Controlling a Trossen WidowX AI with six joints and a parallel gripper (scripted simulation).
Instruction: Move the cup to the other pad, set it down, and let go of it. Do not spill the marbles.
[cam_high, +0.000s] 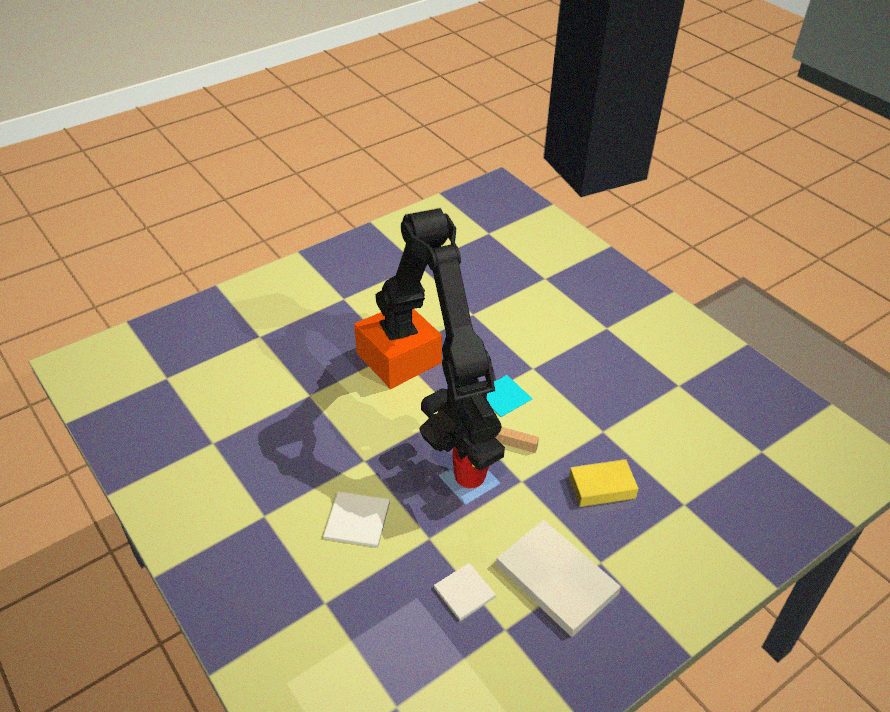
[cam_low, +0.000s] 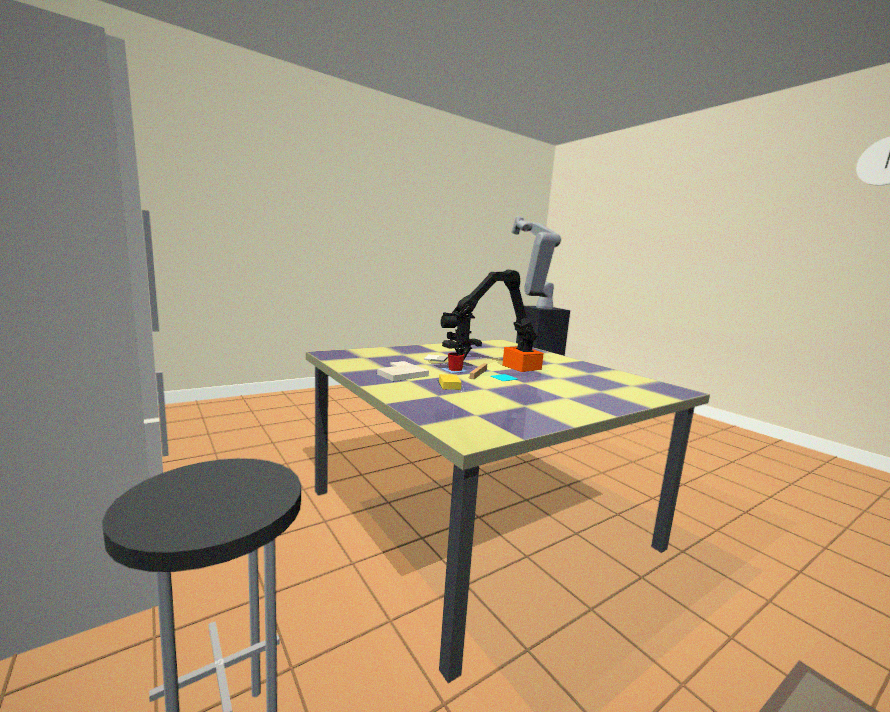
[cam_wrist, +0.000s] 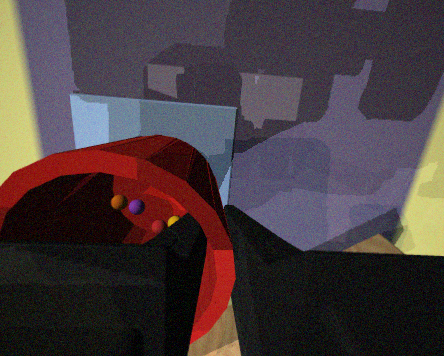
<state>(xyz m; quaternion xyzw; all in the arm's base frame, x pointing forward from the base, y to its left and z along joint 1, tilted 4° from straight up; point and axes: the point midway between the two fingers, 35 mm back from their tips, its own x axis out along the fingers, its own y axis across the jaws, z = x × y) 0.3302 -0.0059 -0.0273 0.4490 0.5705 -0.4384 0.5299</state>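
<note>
Now: gripper tip 30 mm short of the light blue pad and 40 mm above it. Also, from my gripper tip: red cup: 30 mm ahead, 10 mm to the left; then cyan pad: 130 mm behind, 160 mm to the left, 40 mm below; then wooden bar: 50 mm behind, 80 mm to the left, 30 mm below.
</note>
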